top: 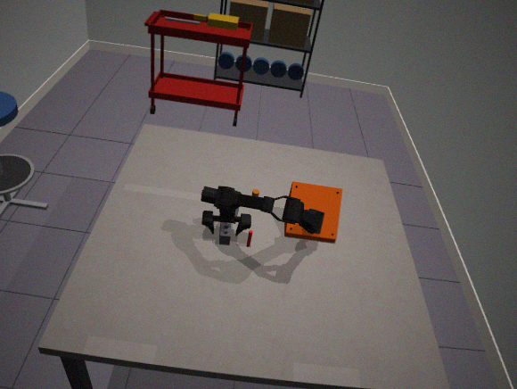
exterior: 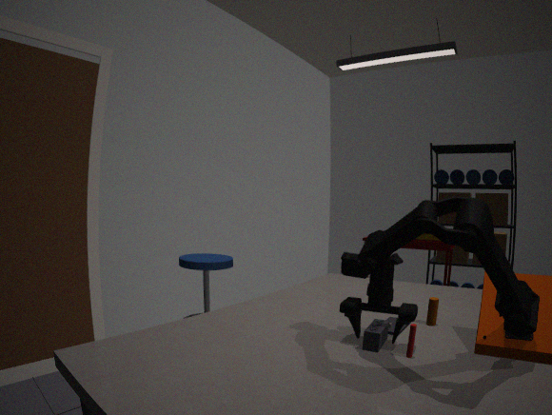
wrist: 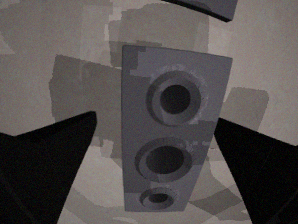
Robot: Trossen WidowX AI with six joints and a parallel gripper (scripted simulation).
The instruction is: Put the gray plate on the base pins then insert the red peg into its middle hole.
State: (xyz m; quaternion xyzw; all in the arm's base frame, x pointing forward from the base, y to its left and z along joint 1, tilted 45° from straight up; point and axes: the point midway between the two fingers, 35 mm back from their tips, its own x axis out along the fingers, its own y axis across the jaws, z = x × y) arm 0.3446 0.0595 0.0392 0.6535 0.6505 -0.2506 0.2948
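Now: gripper tip 3 cm below the gray plate. The rest, counted from my gripper tip: red peg (10 cm behind, 4 cm to the left, 3 cm above); then gray base (14 cm to the right, 1 cm behind); then orange cylinder (20 cm to the right, 11 cm behind, 3 cm above).
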